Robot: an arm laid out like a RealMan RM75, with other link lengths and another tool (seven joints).
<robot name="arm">
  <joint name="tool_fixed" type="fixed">
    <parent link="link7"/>
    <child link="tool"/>
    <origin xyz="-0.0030 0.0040 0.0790" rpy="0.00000 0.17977 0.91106"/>
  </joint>
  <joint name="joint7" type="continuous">
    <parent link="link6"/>
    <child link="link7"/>
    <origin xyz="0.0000 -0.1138 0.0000" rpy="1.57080 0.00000 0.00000"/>
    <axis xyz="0 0 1"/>
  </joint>
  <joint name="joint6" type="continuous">
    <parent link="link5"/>
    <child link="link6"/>
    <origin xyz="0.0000 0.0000 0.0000" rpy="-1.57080 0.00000 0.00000"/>
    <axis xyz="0 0 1"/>
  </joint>
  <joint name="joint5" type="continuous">
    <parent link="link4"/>
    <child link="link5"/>
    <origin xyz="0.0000 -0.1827 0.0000" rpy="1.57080 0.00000 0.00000"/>
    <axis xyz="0 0 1"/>
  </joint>
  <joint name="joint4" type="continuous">
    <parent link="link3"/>
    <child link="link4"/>
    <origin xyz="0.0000 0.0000 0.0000" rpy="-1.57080 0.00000 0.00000"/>
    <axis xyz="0 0 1"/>
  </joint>
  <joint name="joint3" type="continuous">
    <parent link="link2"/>
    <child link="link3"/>
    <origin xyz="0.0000 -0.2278 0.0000" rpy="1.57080 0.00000 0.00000"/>
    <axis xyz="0 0 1"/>
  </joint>
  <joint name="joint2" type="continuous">
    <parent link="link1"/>
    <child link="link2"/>
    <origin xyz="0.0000 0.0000 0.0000" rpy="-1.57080 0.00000 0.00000"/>
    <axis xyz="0 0 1"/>
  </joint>
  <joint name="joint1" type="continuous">
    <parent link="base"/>
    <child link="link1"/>
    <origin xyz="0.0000 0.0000 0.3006"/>
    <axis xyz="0 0 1"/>
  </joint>
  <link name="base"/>
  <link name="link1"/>
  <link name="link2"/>
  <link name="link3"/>
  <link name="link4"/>
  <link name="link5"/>
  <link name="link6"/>
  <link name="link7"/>
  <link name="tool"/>
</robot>
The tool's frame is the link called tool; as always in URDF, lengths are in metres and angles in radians. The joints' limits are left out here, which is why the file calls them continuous.
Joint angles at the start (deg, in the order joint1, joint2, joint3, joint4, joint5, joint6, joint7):
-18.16 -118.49 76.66 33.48 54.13 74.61 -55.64
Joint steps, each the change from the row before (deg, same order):
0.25 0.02 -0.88 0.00 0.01 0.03 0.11
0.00 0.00 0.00 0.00 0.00 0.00 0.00
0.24 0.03 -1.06 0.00 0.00 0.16 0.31
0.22 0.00 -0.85 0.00 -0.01 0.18 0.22
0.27 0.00 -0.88 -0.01 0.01 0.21 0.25
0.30 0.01 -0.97 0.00 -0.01 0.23 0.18
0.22 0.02 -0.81 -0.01 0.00 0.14 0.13
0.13 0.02 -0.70 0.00 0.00 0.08 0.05
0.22 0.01 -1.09 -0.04 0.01 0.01 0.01
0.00 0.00 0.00 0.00 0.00 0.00 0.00
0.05 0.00 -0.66 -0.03 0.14 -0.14 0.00
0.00 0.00 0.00 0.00 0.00 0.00 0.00
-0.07 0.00 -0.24 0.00 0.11 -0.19 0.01
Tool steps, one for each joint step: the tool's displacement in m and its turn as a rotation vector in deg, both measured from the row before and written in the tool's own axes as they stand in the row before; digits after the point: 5 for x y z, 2 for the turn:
-0.00155 -0.00303 -0.00291 0.81 -0.54 0.23
0.00000 0.00000 0.00000 0.00 0.00 0.00
-0.00140 -0.00385 -0.00313 0.93 -0.48 0.49
-0.00095 -0.00295 -0.00254 0.77 -0.35 0.34
-0.00101 -0.00286 -0.00290 0.78 -0.39 0.35
-0.00112 -0.00330 -0.00325 0.89 -0.43 0.31
-0.00112 -0.00284 -0.00264 0.72 -0.40 0.26
-0.00100 -0.00264 -0.00194 0.62 -0.33 0.20
-0.00199 -0.00384 -0.00323 0.98 -0.66 0.19
0.00000 0.00000 0.00000 0.00 0.00 0.00
-0.00158 -0.00205 -0.00153 0.45 -0.48 0.14
0.00000 0.00000 0.00000 0.00 0.00 0.00
-0.00088 -0.00079 -0.00007 0.09 -0.23 0.11

